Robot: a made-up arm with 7 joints. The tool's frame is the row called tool.
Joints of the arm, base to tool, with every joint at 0 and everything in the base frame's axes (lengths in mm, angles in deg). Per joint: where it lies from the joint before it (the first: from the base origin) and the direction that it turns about. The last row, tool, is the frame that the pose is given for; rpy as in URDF.
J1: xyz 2 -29 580 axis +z
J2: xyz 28 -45 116 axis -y
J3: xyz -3 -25 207 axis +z
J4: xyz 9 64 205 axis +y
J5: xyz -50 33 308 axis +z
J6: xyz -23 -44 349 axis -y
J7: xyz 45 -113 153 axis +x
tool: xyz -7 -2 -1 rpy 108.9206 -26.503 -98.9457
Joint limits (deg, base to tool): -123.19..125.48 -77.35..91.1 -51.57..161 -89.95..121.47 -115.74..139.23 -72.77..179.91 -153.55..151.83
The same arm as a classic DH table. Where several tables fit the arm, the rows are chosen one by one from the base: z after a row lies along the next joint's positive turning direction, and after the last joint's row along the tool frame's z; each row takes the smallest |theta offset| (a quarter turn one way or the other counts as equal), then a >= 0, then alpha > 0; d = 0 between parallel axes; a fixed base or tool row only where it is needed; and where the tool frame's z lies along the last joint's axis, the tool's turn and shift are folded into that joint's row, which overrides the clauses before.
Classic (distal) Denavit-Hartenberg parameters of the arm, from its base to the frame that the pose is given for. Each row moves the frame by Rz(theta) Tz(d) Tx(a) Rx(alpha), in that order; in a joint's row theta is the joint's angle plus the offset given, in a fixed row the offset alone. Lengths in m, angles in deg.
base (fixed): d 0, theta0 -86.05, a 0.0291, alpha 0
J1: d 0.696, theta0 86.05, a 0.028, alpha 90
J2: d 0.07, theta0 0, a -0.003, alpha -90
J3: d 0.412, theta0 0, a 0.009, alpha -90
J4: d 0.097, theta0 0, a -0.05, alpha 90
J5: d 0.657, theta0 0, a -0.023, alpha 90
J6: d 0.157, theta0 90, a 0.153, alpha 90
J7: d 0.0412, theta0 -89.18, a -0.002, alpha 163.13
tool (fixed): d 0.0033, theta0 -151.35, a 0, alpha 0
Joint limits (deg, base to tool): -123.19..125.48 -77.35..91.1 -51.57..161 -89.95..121.47 -115.74..139.23 -72.77..179.91 -153.55..151.83

